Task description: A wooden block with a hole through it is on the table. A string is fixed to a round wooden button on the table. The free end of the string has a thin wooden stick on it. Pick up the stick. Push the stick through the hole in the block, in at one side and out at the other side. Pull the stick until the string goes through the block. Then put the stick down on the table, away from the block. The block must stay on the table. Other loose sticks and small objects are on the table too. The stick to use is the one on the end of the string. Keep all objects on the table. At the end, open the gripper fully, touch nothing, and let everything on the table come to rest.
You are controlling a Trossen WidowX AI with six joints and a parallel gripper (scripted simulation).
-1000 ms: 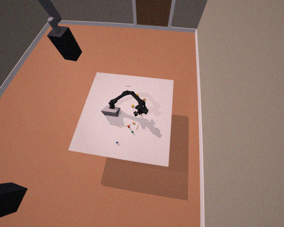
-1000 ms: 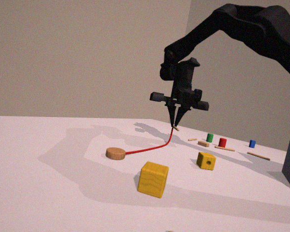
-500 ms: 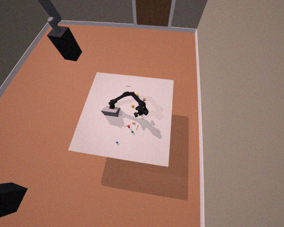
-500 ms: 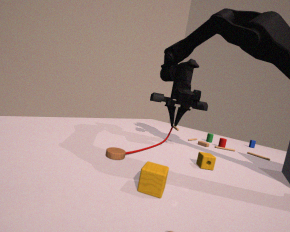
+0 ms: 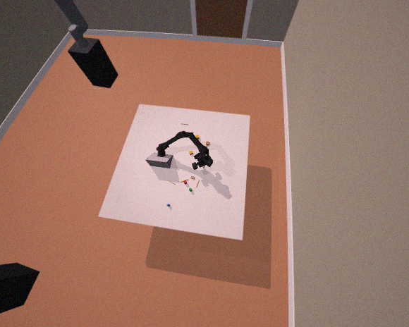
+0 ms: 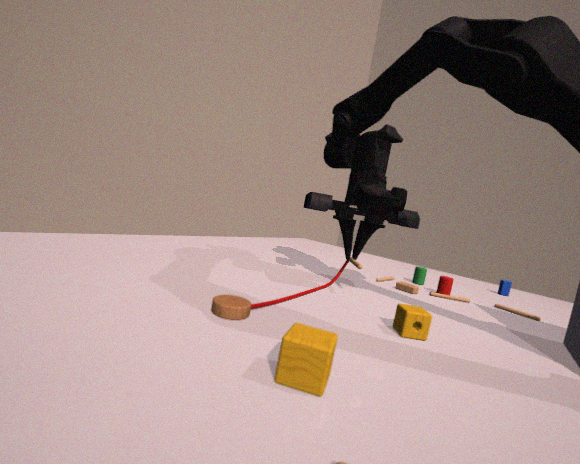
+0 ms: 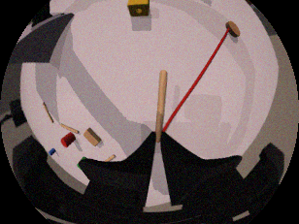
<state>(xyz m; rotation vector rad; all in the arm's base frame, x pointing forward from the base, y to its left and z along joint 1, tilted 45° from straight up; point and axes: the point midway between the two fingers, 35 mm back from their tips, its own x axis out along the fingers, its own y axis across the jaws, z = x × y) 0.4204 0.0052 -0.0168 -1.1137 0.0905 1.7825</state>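
My gripper tip is 120 mm to the left of the short wooden piece, 70 mm past it and 40 mm above it. From my gripper tip the other things lie so: thin wooden stick: 10 mm to the left, 10 mm behind; then green peg: 240 mm to the right, 50 mm behind, 30 mm below; then red peg: 190 mm to the right, 120 mm behind, 30 mm below.
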